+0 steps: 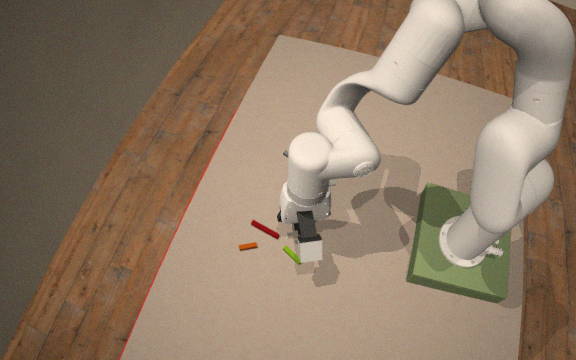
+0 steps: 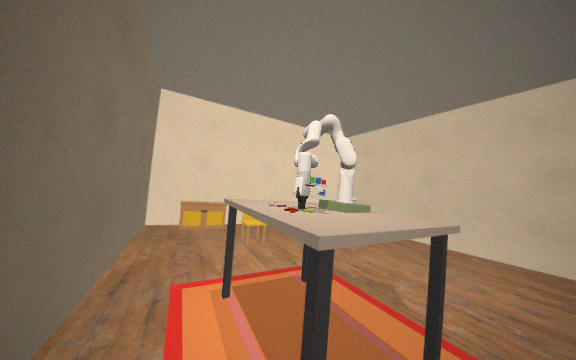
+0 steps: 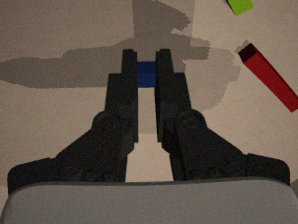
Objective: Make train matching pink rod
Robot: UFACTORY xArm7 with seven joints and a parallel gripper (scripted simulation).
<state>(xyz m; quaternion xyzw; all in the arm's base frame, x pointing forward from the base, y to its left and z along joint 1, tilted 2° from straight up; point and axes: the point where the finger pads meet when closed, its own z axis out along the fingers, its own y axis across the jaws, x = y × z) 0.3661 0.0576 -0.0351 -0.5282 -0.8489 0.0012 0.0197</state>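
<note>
Now: the grey rod 90 mm ahead of my hand, 180 mm to the right of it and 20 mm below it. The rest, counted from my hand: blue rod 20 mm below; then lime rod 70 mm to the left, 20 mm below; then red rod 80 mm ahead, 30 mm to the left, 20 mm below.
</note>
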